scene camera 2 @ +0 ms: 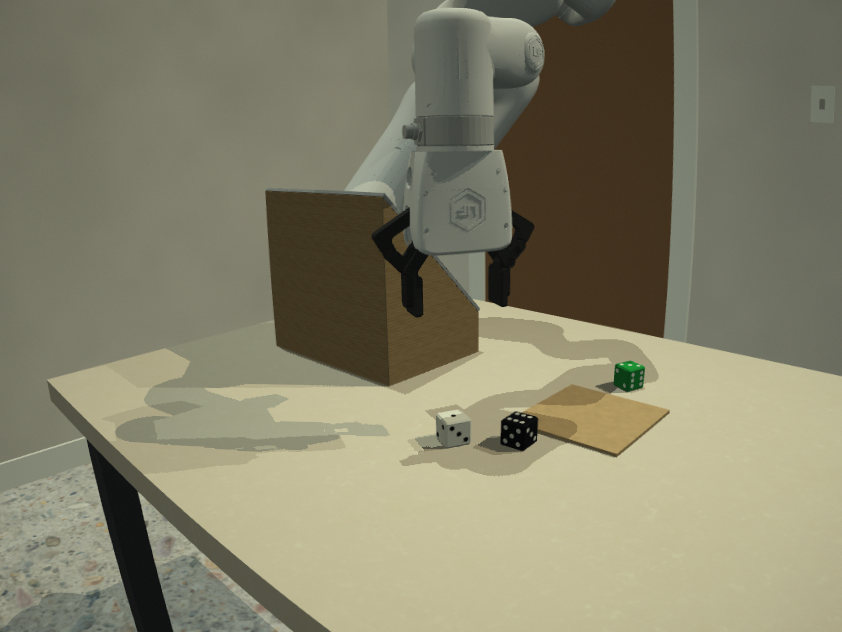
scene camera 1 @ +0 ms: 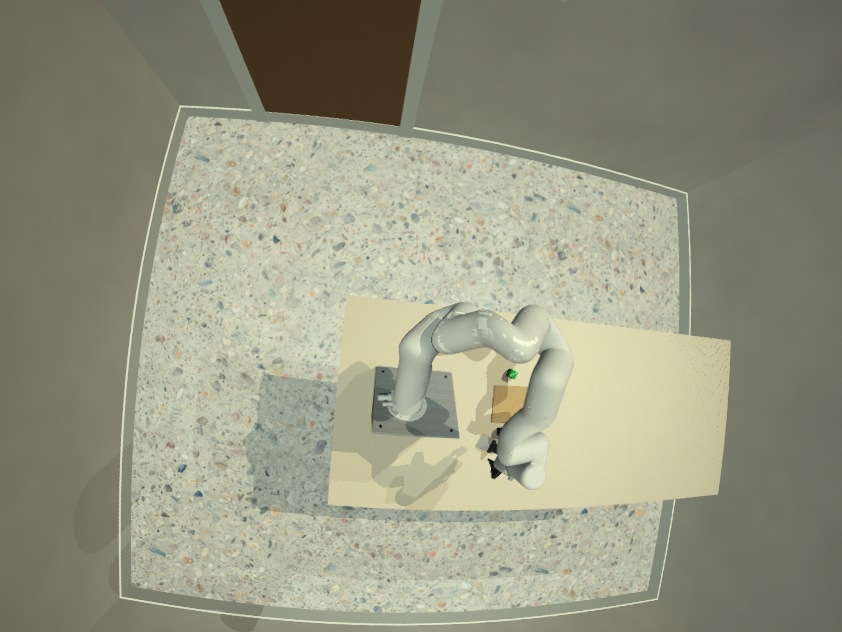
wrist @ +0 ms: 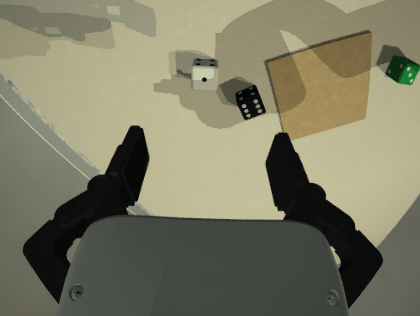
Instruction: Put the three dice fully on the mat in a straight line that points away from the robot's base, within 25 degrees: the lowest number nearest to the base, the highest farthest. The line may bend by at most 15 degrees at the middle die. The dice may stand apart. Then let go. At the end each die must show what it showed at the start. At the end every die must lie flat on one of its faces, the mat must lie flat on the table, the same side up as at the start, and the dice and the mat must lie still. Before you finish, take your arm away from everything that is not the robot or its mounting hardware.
The pictures show: my gripper, a green die and a brown square mat.
My gripper is seen too in the wrist view.
